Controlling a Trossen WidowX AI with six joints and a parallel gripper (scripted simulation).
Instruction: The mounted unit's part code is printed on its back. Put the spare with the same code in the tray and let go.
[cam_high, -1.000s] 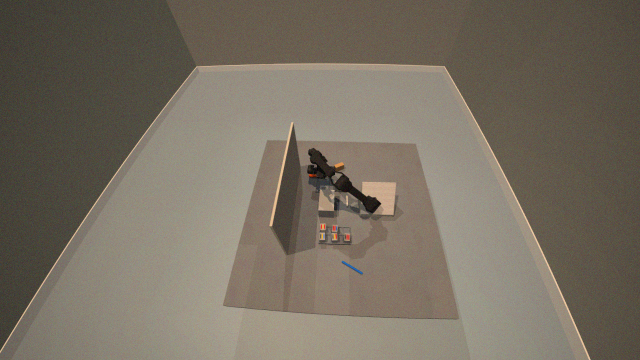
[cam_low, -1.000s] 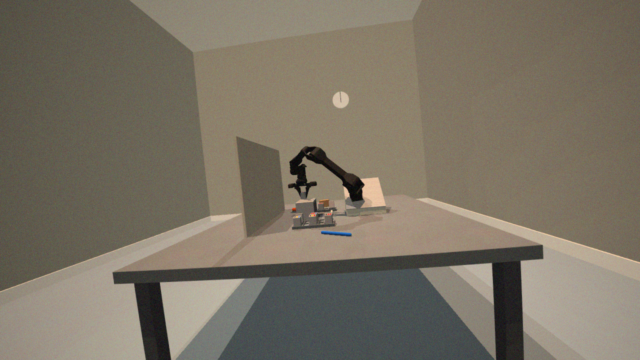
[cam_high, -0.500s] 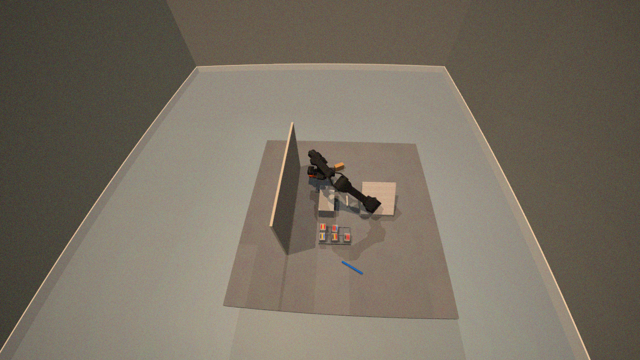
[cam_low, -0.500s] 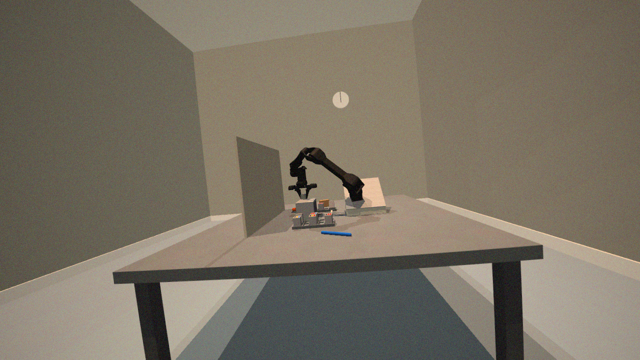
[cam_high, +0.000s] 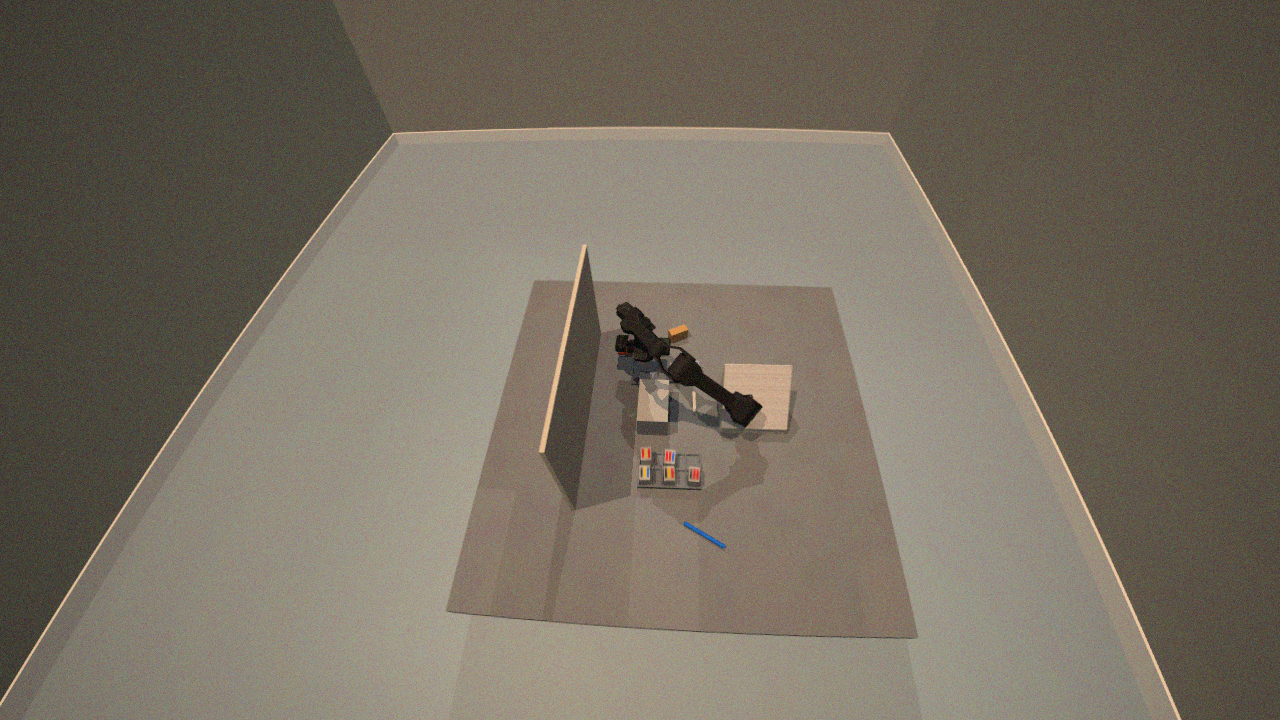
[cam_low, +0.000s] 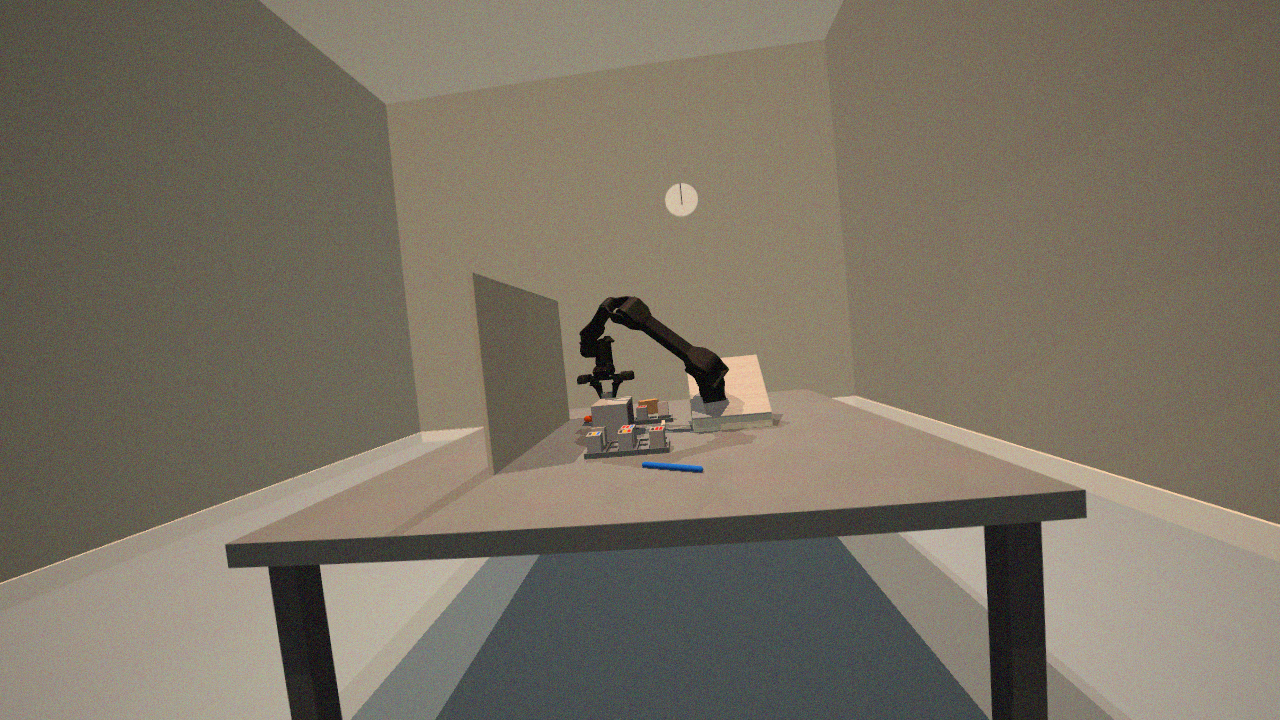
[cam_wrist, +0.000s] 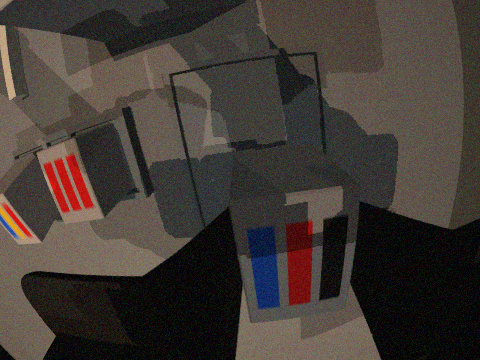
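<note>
Now: the wire-edged tray 10 mm behind my gripper tip, 10 mm to the left of it and 70 mm below it. Also, from my gripper tip: orange block (140 mm behind, 150 mm to the right, 50 mm below); grey mounted unit (30 mm behind, 200 mm to the left, 20 mm below); upright panel (200 mm ahead, 170 mm to the left, 150 mm above).
</note>
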